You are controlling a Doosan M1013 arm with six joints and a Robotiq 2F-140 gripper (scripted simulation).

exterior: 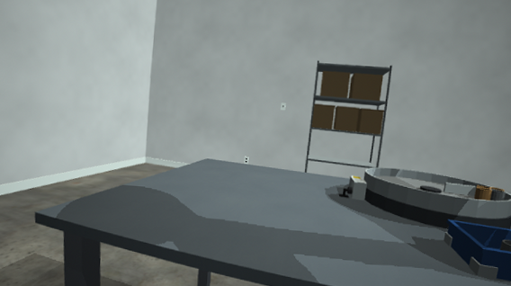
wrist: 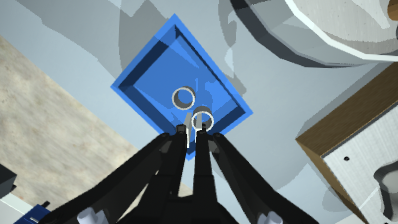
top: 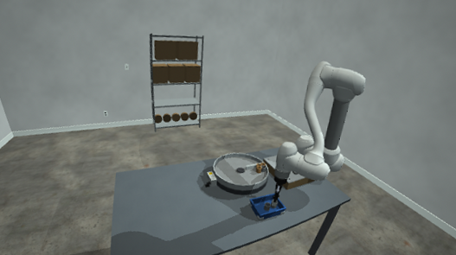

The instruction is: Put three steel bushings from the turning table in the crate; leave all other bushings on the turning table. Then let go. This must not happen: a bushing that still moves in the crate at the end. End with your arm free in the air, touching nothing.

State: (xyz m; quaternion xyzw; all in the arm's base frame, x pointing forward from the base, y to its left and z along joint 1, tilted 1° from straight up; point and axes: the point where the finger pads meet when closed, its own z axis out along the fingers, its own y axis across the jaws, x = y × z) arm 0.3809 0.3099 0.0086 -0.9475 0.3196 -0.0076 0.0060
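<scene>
Now: the blue crate 40 mm ahead of my hand, 10 mm to the right of it and 50 mm below it. Round my hand: turning table (100 mm ahead, 380 mm to the right, 20 mm below).
</scene>
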